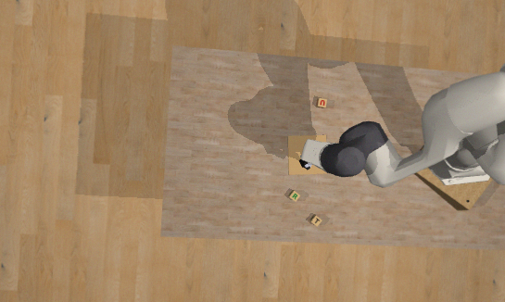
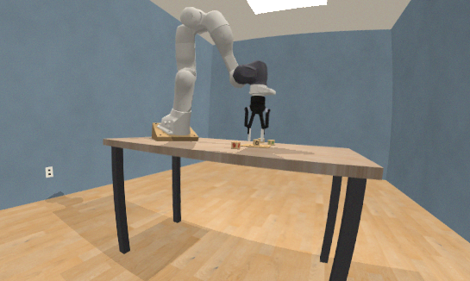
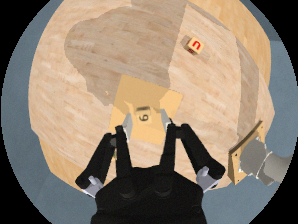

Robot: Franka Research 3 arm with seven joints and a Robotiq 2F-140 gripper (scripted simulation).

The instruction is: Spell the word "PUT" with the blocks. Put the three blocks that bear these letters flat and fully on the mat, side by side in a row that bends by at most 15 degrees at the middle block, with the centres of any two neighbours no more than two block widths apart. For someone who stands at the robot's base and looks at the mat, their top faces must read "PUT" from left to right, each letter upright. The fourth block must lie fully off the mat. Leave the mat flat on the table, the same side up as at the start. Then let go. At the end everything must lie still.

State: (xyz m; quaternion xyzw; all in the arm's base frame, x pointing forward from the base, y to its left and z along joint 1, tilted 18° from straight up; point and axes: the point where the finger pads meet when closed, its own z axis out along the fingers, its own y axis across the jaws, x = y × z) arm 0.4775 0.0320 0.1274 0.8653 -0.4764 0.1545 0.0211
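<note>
Now: hand 40 mm above the block marked 6. Also, from my hand: green P block (150 mm to the left, 50 mm ahead, 40 mm below); red U block (180 mm to the right, 40 mm below, 30 mm behind); tan mat (50 mm below, 10 mm ahead).
</note>
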